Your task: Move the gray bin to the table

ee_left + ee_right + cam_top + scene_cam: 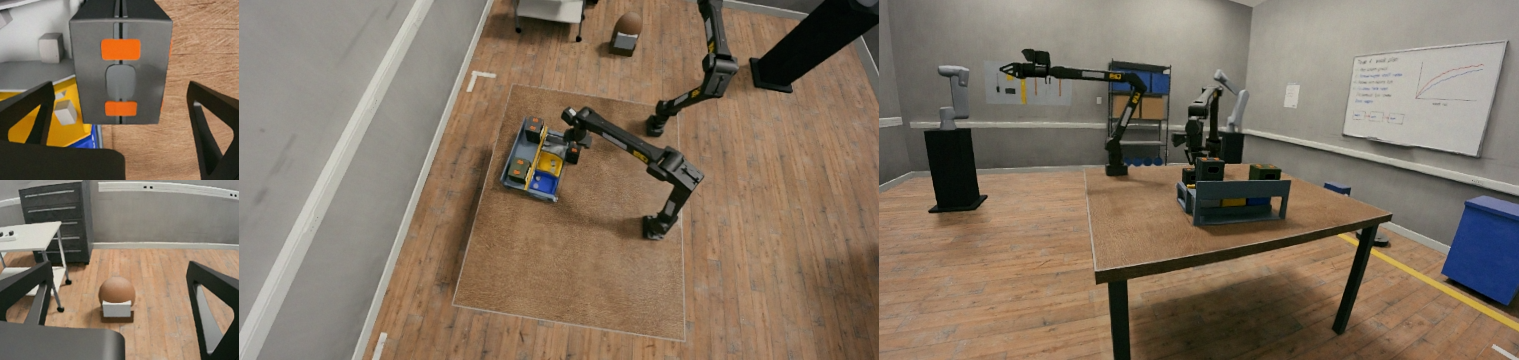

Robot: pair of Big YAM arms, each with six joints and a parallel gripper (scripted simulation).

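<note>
The gray open bin lies 13 cm ahead of my left hand, 10 cm below it and 2 cm to the right of it. From my left hand the other things lie so: blue-gray shelf: 17 cm ahead, 9 cm to the left, 8 cm below; yellow bin: 15 cm ahead, 10 cm below, 9 cm to the left; blue bin: 20 cm to the left, 16 cm ahead, 10 cm below.
</note>
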